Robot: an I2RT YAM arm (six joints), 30 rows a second.
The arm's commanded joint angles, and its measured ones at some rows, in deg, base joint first. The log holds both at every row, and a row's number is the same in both.
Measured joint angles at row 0:
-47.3 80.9 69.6 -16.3 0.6 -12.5
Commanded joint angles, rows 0 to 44:
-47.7 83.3 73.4 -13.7 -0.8 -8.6
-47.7 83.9 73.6 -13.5 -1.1 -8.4
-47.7 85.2 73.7 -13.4 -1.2 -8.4
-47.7 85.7 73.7 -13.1 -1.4 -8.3
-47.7 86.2 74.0 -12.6 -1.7 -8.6
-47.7 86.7 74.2 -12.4 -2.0 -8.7
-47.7 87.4 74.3 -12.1 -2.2 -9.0
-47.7 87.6 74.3 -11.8 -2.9 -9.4
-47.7 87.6 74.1 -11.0 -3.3 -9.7
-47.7 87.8 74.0 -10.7 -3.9 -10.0
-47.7 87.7 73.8 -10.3 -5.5 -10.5
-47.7 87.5 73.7 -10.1 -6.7 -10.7
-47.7 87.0 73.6 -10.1 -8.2 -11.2
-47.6 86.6 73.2 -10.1 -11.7 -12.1
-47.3 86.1 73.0 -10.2 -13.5 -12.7
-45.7 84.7 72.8 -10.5 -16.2 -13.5
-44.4 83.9 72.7 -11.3 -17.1 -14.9
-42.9 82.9 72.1 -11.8 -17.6 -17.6
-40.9 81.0 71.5 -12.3 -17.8 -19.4
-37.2 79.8 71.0 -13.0 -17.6 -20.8
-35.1 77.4 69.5 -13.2 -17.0 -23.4
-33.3 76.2 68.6 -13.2 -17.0 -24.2
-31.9 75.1 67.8 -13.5 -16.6 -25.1
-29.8 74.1 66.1 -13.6 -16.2 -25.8
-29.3 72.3 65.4 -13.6 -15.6 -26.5
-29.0 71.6 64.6 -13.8 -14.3 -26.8
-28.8 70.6 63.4 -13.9 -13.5 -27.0
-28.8 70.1 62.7 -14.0 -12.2 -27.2
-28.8 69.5 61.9 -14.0 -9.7 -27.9
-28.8 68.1 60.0 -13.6 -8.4 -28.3
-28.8 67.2 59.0 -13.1 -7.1 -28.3
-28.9 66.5 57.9 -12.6 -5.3 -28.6
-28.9 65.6 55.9 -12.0 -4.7 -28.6
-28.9 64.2 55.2 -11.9 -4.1 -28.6
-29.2 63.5 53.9 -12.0 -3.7 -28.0
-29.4 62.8 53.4 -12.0 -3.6 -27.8
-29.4 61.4 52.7 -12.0 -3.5 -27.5
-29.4 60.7 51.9 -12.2 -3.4 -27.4
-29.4 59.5 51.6 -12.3 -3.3 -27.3
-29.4 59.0 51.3 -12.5 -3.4 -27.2
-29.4 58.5 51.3 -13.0 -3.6 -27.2
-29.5 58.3 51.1 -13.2 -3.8 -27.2
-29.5 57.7 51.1 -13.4 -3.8 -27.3
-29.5 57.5 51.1 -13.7 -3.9 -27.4
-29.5 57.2 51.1 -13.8 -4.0 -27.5
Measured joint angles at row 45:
-29.2 59.3 51.4 -14.4 -4.3 -27.5
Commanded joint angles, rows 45 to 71:
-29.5 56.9 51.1 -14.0 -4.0 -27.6
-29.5 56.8 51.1 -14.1 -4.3 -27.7
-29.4 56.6 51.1 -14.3 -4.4 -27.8
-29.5 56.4 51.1 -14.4 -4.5 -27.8
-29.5 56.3 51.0 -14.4 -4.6 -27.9
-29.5 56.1 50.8 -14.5 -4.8 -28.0
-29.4 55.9 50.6 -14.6 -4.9 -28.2
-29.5 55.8 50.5 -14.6 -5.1 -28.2
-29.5 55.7 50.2 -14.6 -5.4 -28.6
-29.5 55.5 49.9 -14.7 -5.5 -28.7
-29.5 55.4 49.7 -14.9 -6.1 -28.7
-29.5 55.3 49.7 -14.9 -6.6 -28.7
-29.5 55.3 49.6 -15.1 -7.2 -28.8
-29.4 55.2 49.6 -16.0 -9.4 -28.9
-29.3 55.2 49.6 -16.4 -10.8 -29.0
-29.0 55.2 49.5 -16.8 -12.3 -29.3
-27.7 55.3 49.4 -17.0 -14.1 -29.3
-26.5 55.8 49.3 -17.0 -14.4 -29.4
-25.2 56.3 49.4 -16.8 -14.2 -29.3
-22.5 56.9 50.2 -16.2 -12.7 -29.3
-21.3 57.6 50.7 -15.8 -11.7 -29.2
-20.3 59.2 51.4 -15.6 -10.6 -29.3
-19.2 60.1 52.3 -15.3 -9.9 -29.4
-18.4 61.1 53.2 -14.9 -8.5 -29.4
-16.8 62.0 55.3 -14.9 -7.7 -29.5
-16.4 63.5 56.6 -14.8 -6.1 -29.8
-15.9 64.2 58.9 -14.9 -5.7 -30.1
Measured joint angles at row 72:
-18.0 62.4 52.2 -16.8 -7.1 -29.6
